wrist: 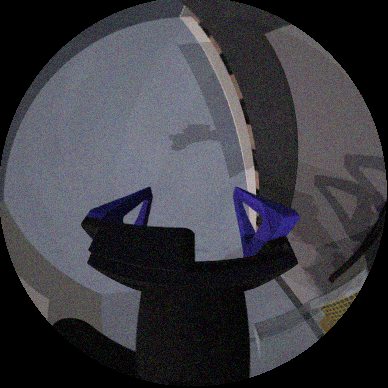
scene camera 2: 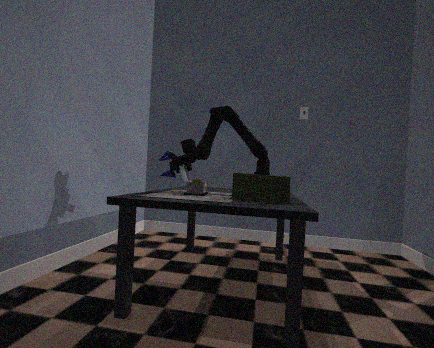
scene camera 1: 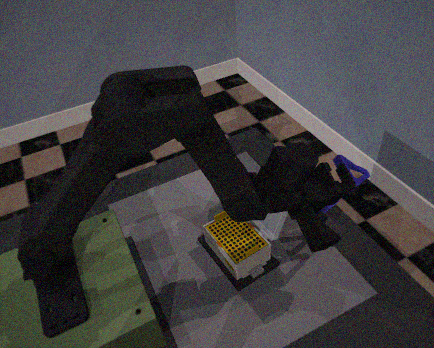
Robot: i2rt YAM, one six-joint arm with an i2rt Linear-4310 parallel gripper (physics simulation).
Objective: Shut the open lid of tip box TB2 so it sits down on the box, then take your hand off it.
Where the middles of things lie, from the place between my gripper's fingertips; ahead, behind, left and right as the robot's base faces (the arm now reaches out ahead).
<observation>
I see my gripper 17 cm past the lid [wrist: 270, 334], 6 cm to the right of it and 2 cm above it. The rest, counted from my hand: yellow perforated insert [scene camera 1: 239, 240]: 24 cm behind, 6 cm to the left, 6 cm below.
</observation>
